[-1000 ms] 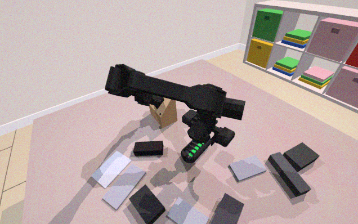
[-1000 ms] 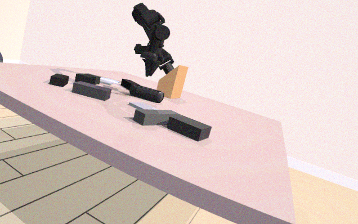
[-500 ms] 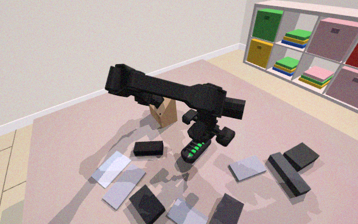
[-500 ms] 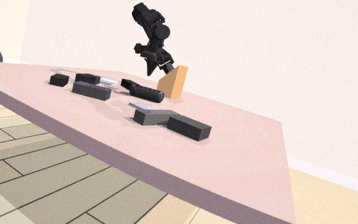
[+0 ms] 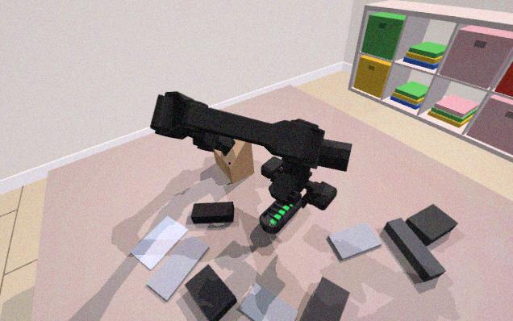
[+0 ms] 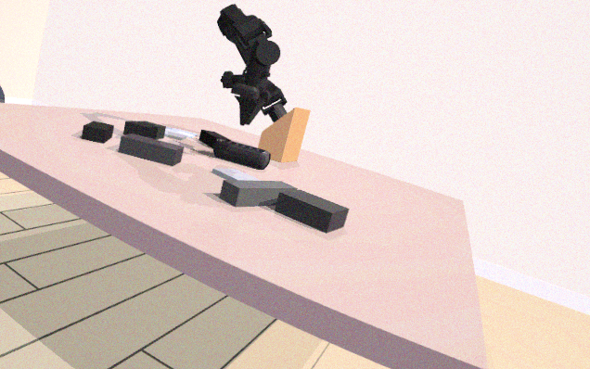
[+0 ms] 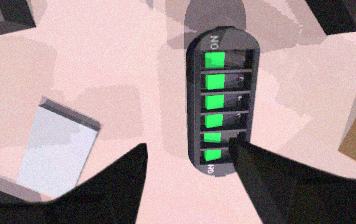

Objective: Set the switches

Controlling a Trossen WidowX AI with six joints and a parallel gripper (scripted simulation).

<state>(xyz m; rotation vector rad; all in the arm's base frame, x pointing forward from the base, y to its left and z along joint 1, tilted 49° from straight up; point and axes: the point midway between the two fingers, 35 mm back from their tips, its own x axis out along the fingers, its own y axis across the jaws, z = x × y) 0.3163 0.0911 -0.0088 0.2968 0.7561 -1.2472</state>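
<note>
Right now my gripper tip is 15 cm past the dark module, 20 cm to the left of it and 9 cm above it.
</note>
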